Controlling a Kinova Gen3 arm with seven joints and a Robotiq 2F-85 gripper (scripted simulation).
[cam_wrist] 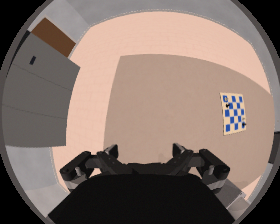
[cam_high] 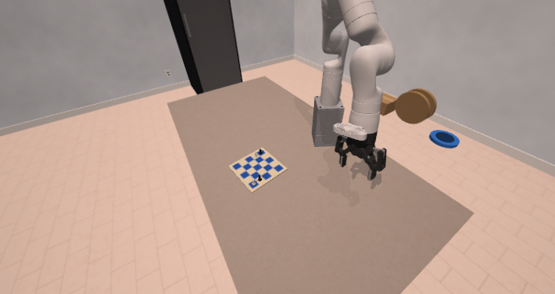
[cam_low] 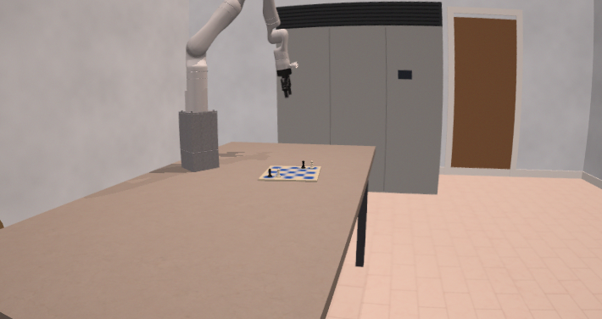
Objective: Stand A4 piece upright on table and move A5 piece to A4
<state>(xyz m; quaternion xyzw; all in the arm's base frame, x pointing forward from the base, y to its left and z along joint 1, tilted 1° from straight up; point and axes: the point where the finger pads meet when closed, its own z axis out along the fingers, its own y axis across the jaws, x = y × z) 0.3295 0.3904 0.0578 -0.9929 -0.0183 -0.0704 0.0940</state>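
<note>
The cream chessboard lies 10 cm ahead of my hand, 45 cm to the right of it and 30 cm below it.
</note>
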